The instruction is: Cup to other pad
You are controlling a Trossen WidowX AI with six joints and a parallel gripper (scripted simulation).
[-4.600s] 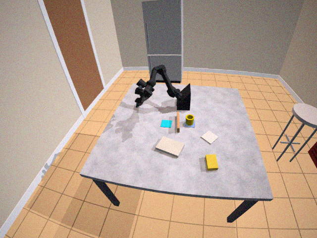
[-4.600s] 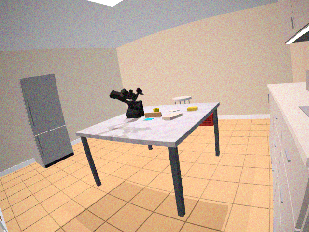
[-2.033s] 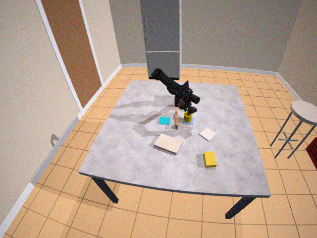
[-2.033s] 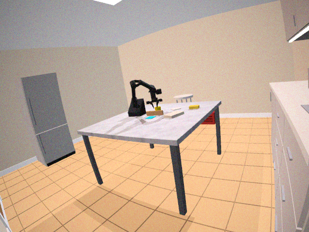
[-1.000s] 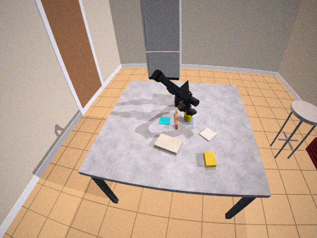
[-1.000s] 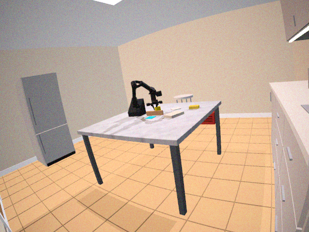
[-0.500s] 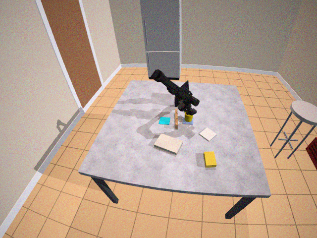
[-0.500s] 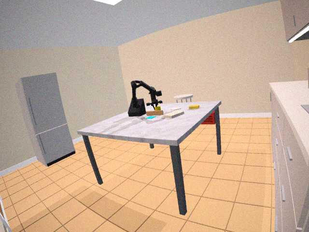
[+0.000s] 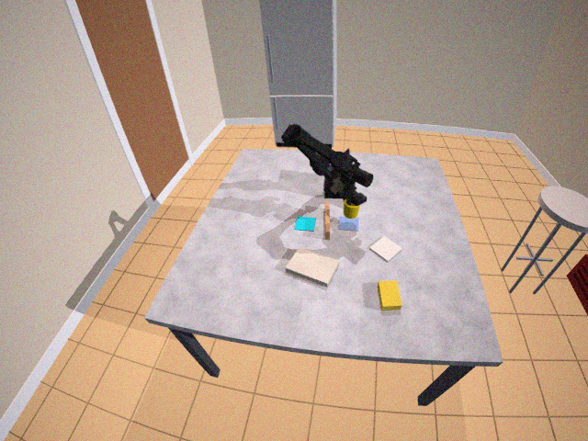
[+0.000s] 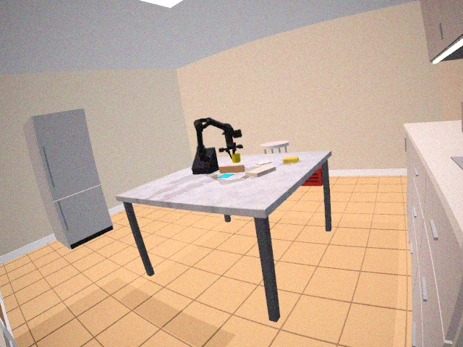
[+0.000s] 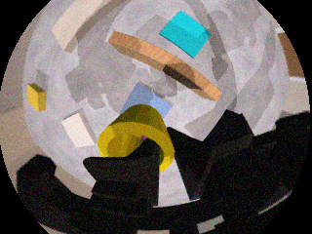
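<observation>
The cyan pad is 70 mm ahead of my gripper tip, 180 mm to the right of it and 90 mm below it. Round my gripper tip: yellow cup 20 mm ahead, 20 mm to the left; wooden bar 50 mm ahead, 80 mm to the right, 70 mm below; white tile 150 mm ahead, 200 mm to the left, 80 mm below.
</observation>
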